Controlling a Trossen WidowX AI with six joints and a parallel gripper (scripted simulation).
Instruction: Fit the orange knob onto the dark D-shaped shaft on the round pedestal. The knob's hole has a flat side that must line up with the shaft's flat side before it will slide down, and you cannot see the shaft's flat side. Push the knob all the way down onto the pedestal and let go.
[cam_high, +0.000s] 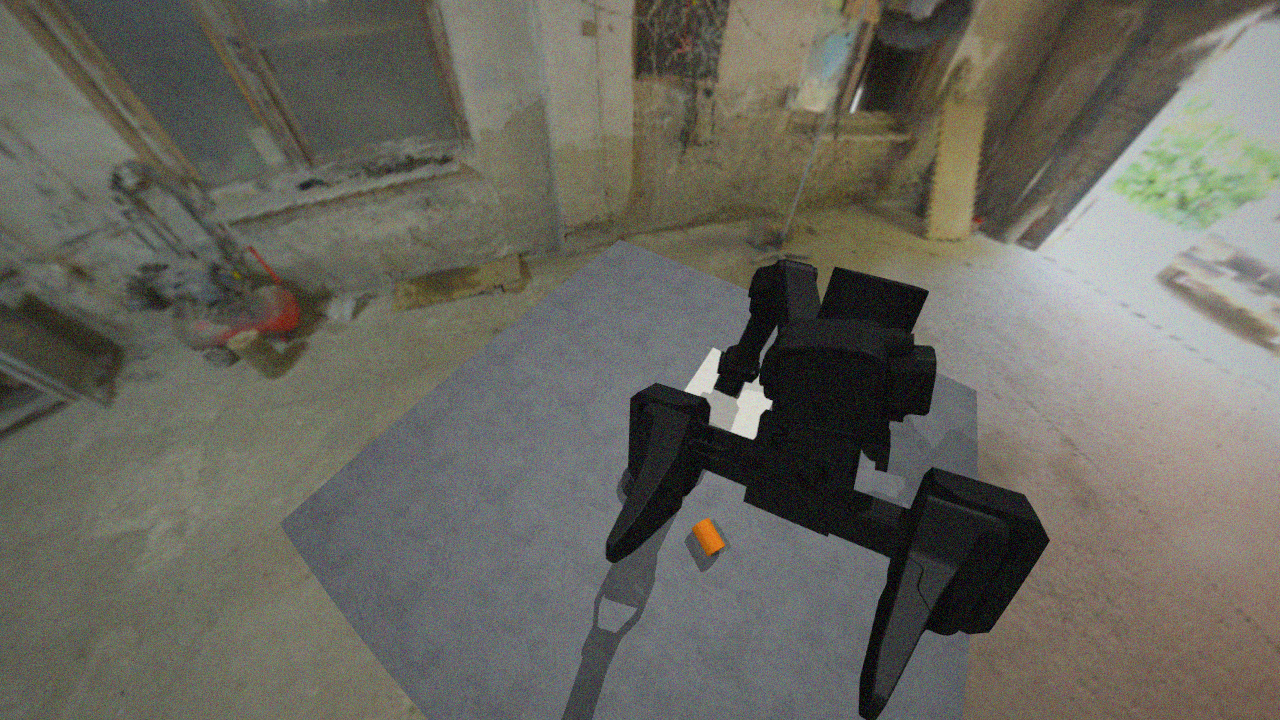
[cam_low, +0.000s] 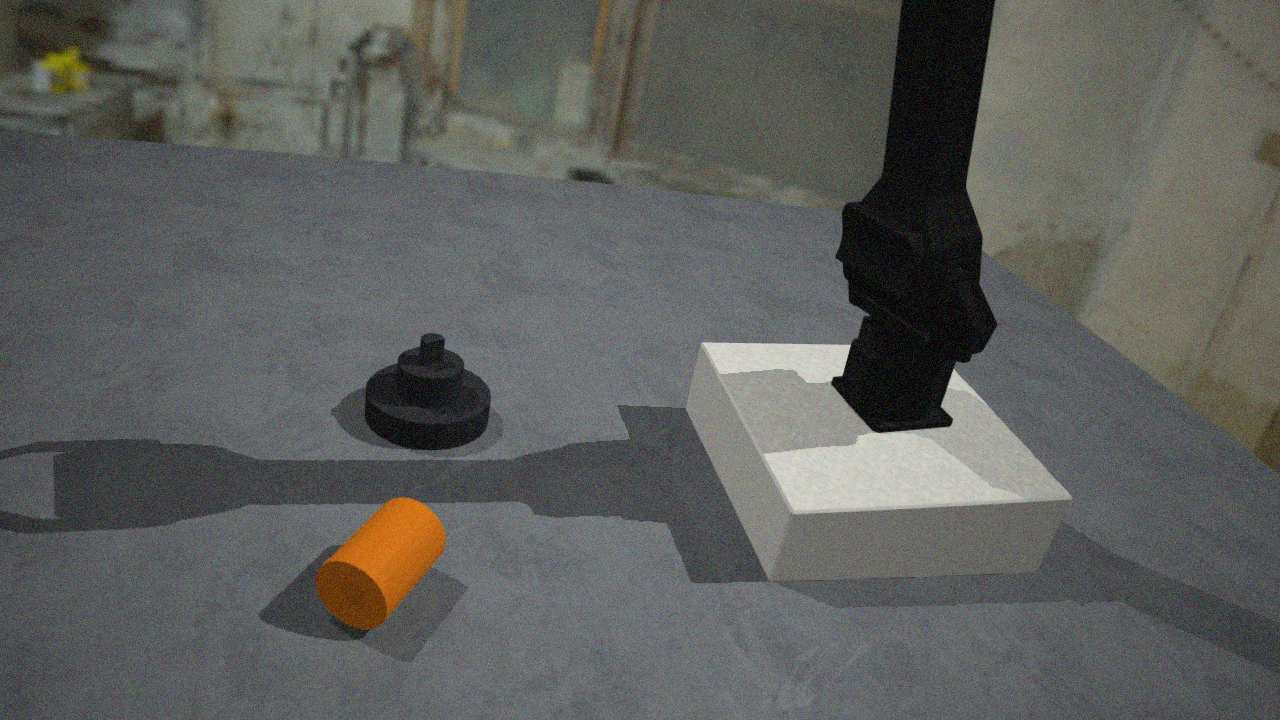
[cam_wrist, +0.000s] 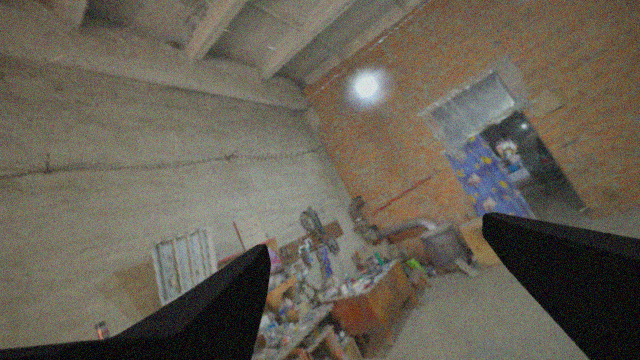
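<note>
Right now the orange knob is 19 cm behind my gripper tip, 4 cm to the left of it and 60 cm below it. From my gripper tip the other things lie so: short shaft (23 cm behind, 13 cm to the right, 59 cm below).
</note>
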